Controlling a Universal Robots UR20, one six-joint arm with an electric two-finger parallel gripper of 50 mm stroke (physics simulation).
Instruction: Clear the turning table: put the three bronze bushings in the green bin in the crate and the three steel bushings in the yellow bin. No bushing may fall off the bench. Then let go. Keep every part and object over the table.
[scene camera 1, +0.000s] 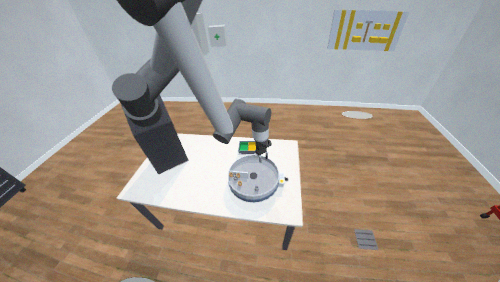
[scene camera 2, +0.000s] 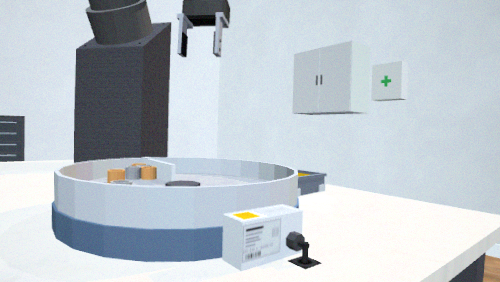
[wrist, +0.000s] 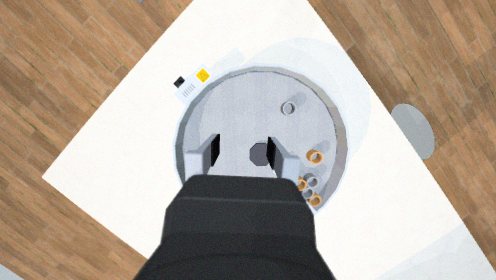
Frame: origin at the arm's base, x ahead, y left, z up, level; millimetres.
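Seen in the pictures: gripper, fingertip midpoint: (scene camera 1: 263, 160) (scene camera 2: 199, 55) (wrist: 243, 145); arm's base at its link origin: (scene camera 2: 125, 34).
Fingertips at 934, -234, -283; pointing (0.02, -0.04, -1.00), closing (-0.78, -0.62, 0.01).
Offsets run from my fingertips to a thing's top centre, as dx, dy, dz. "*": to the spot under its first point.
My gripper (scene camera 1: 263, 158) (scene camera 2: 200, 54) (wrist: 243, 145) is open and empty, high above the turning table (scene camera 1: 253, 197) (scene camera 2: 150, 205) (wrist: 341, 145), near its crate side. Six bushings stand on the turning table. A bronze bushing {-210, +18, -200} (scene camera 2: 148, 173), a steel bushing {-230, -8, -200} (scene camera 2: 132, 173) and others cluster by the white divider {* -163, +30, -199} (scene camera 2: 164, 168). In the wrist view two bronze and two steel bushings crowd together beside my gripper body; a third bronze bushing {-189, -59, -200} (wrist: 309, 156) stands slightly apart. A lone steel bushing {-54, -100, -200} (scene camera 1: 256, 189) (wrist: 283, 109) stands farther off. The crate {-158, +396, -229} (scene camera 2: 311, 185) has a green bin {* -199, +417, -273} (scene camera 1: 244, 147) and a yellow bin {* -117, +418, -273} (scene camera 1: 252, 147), partly hidden by my gripper.
A white drive box {* +151, -26, -222} (scene camera 1: 282, 181) (scene camera 2: 260, 240) with a black knob {* +183, +26, -254} (scene camera 2: 295, 241) stands against the turning table. The dark hub {-85, +27, -218} (scene camera 1: 253, 175) (wrist: 258, 154) is at its centre, inside the raised wall. The robot's dark pedestal (scene camera 1: 160, 145) (scene camera 2: 115, 100) stands at the bench's other end.
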